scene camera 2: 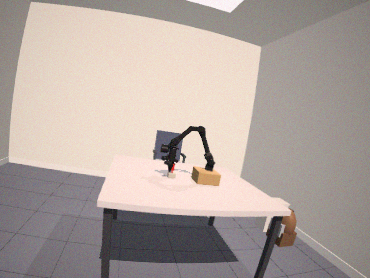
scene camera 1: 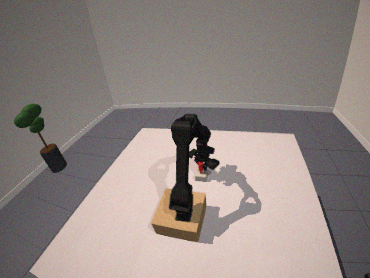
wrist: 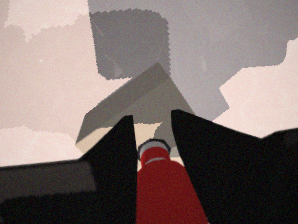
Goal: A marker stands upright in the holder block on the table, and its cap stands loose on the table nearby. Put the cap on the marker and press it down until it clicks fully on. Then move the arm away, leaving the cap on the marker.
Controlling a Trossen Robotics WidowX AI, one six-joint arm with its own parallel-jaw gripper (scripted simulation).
Note:
The pictures show: the gripper and a holder block.

